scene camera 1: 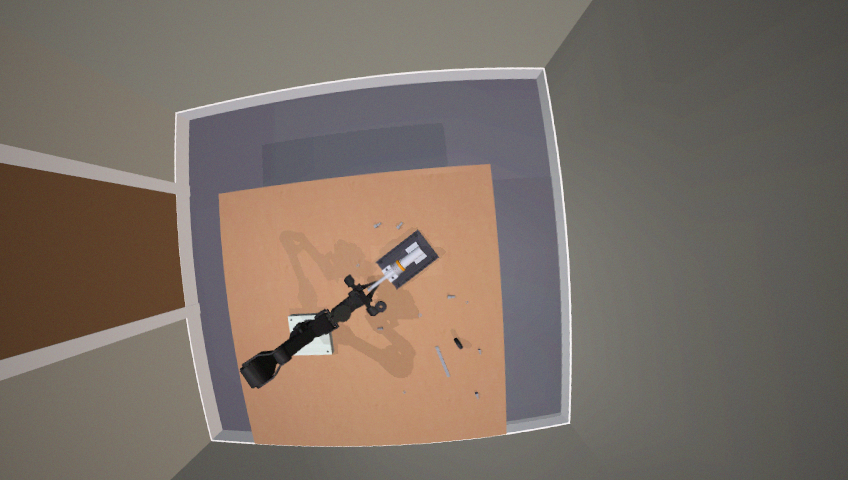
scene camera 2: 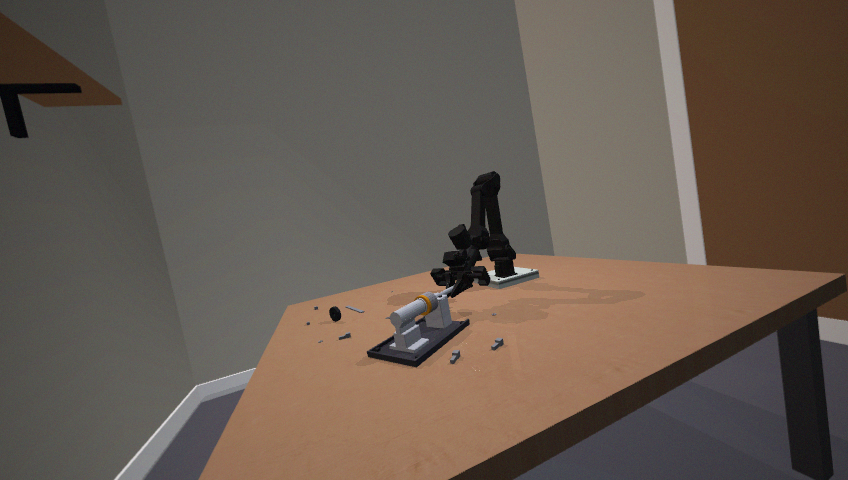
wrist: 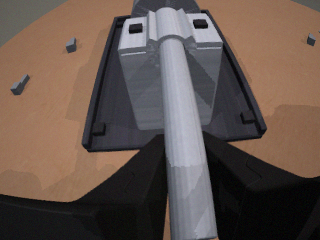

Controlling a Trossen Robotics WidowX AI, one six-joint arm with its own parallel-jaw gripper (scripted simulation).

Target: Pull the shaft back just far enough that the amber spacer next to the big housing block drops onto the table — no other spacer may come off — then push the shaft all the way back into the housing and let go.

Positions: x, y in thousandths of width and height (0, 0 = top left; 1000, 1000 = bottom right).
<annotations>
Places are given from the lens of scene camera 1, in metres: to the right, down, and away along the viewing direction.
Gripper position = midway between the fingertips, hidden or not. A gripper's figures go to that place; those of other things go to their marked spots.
my gripper (scene camera 1: 445, 589): -0.19, 0.17, 0.89
housing block (scene camera 1: 489, 528): -0.04, 0.05, 0.86
</annotations>
